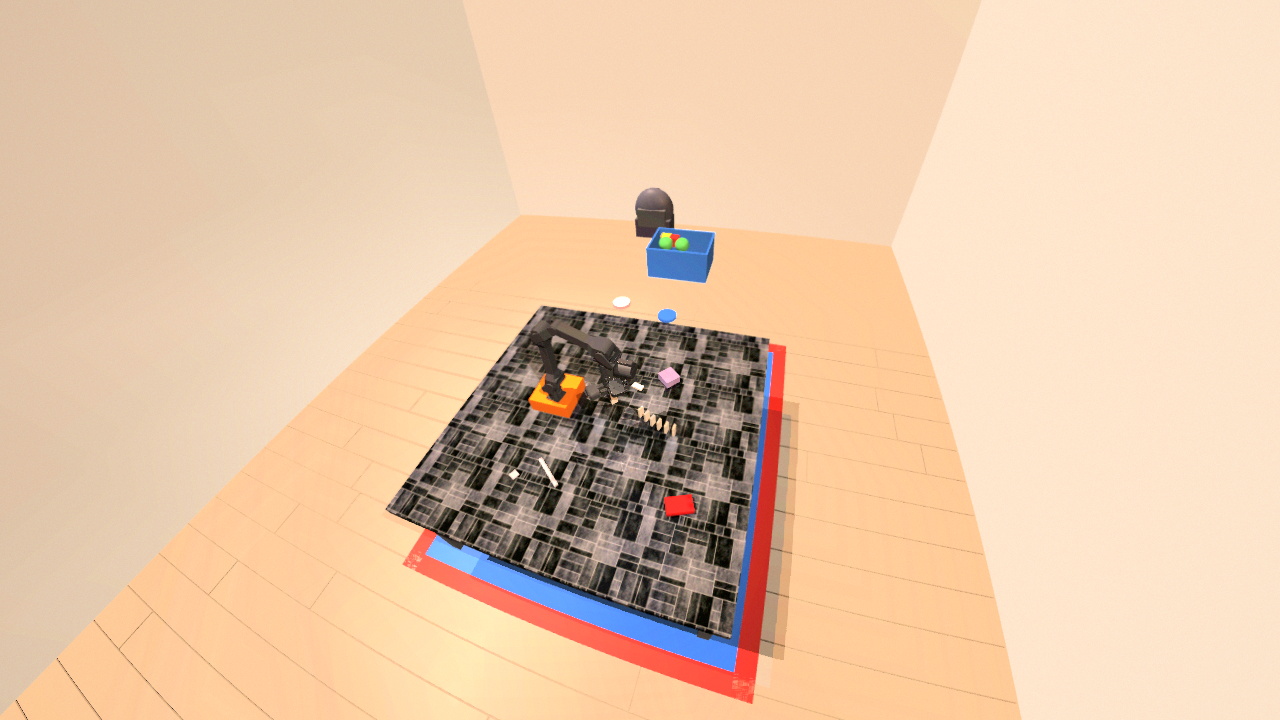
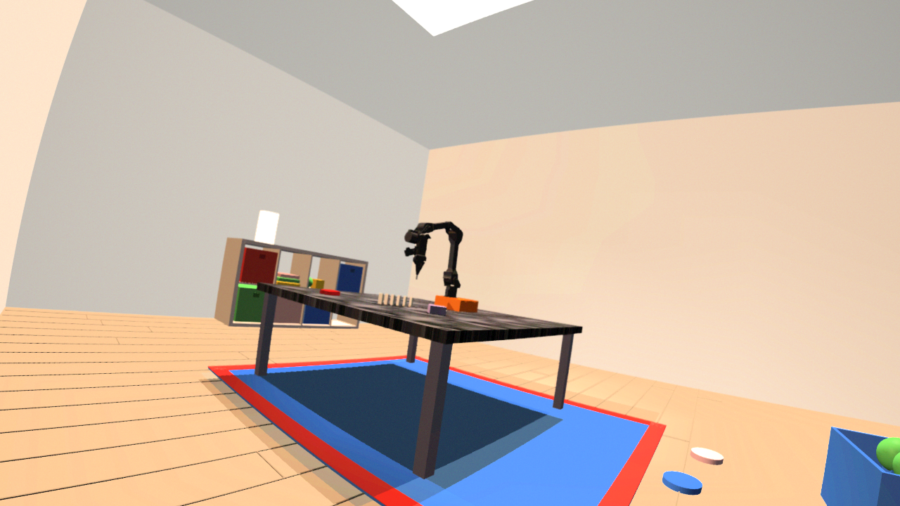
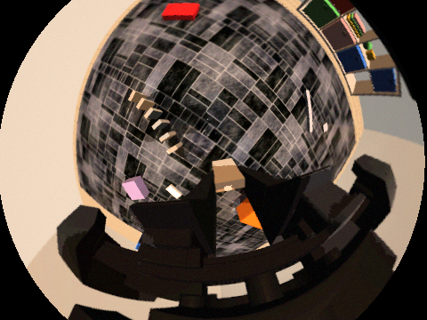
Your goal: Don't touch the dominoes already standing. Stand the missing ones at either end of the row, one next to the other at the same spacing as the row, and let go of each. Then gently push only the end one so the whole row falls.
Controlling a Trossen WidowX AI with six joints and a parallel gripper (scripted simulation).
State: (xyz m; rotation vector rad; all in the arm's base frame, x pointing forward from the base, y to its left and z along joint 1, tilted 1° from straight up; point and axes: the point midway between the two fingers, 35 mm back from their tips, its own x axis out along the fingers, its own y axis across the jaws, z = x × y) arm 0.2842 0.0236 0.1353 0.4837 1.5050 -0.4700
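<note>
My gripper tip is 300 mm to the right of the pink block, 150 mm above it and 90 mm short of it. Round my gripper tip: red block 370 mm ahead, 220 mm to the right, 160 mm below; white stick 320 mm to the right, 160 mm below, 130 mm behind.
</note>
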